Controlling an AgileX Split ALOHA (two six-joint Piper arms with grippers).
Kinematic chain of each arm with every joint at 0, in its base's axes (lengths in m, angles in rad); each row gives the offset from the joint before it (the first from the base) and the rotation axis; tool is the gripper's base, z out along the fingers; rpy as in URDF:
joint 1: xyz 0 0 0.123 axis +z
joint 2: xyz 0 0 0 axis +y
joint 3: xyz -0.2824 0 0.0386 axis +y
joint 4: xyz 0.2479 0 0.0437 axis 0.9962 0 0.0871
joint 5: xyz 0 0 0 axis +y
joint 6: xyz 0.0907 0 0.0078 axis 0.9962 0 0.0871
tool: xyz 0 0 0 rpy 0 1.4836 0
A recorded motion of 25 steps. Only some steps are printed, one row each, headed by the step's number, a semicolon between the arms.
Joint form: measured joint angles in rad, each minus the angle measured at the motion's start. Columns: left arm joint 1, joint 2, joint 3, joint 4, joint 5, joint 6; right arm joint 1, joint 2, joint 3, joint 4, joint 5, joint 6.
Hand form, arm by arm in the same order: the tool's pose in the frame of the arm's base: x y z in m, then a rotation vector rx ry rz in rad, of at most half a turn. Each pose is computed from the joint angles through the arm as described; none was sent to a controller.
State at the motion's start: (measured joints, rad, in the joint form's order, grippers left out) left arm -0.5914 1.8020 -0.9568 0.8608 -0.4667 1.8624; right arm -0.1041 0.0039 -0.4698 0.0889 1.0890 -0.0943
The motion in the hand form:
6: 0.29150 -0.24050 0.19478 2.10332 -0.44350 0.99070; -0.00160 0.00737 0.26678 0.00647 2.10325 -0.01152
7: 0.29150 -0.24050 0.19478 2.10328 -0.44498 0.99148; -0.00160 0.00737 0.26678 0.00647 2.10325 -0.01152
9: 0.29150 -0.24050 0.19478 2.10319 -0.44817 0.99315; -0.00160 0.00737 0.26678 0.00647 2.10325 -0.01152
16: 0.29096 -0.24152 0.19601 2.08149 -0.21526 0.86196; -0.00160 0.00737 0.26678 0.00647 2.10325 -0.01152
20: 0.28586 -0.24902 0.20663 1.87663 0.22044 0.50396; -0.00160 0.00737 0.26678 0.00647 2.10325 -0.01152
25: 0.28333 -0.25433 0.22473 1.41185 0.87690 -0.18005; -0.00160 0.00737 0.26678 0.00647 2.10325 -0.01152
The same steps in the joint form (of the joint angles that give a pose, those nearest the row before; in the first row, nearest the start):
6: -0.0194 0.0000 0.0000 0.0000 0.0182 0.0646; 0.0000 0.0000 0.0000 0.0000 0.0000 0.0000
7: -0.0194 0.0000 0.0000 0.0000 0.0182 0.0659; 0.0000 0.0000 0.0000 0.0000 0.0000 0.0000
9: -0.0194 0.0000 0.0000 0.0000 0.0182 0.0688; 0.0000 0.0000 0.0000 0.0000 0.0000 0.0000
16: -0.0194 0.0000 0.0000 0.0000 -0.0003 -0.1523; 0.0000 0.0000 0.0000 0.0000 0.0000 0.0000
20: -0.0194 0.0000 0.0000 0.0000 -0.1538 -0.6552; 0.0000 0.0000 0.0000 0.0000 0.0000 0.0000
25: -0.0215 -0.0009 0.0000 -0.1085 -0.3447 -1.4880; 0.0000 0.0000 0.0000 0.0000 0.0000 0.0000

